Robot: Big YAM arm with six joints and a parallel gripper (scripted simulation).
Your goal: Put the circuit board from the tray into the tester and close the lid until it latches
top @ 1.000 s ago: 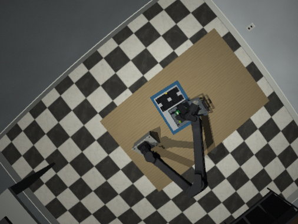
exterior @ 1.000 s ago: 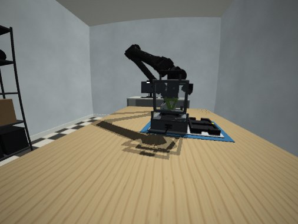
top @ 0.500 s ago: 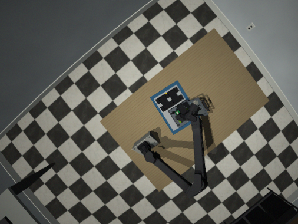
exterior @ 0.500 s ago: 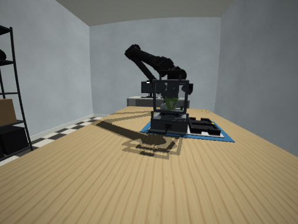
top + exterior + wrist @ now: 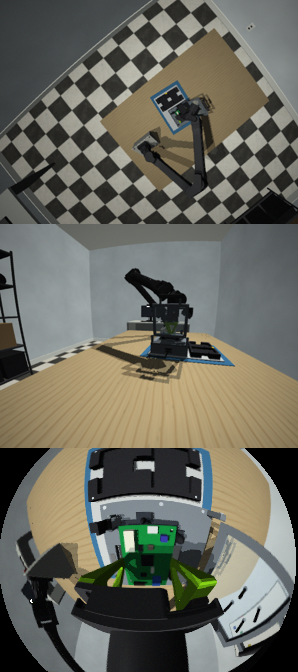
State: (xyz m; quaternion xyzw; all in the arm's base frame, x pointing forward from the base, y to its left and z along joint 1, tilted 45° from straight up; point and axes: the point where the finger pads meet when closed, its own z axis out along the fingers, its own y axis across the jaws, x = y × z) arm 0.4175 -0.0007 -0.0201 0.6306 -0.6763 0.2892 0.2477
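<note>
My hand is right at the green circuit board. The rest, counted from my hand: tester plate (10 mm ahead, 10 mm to the left, 20 mm below); clear lid (130 mm ahead, 10 mm to the right, 90 mm above).
</note>
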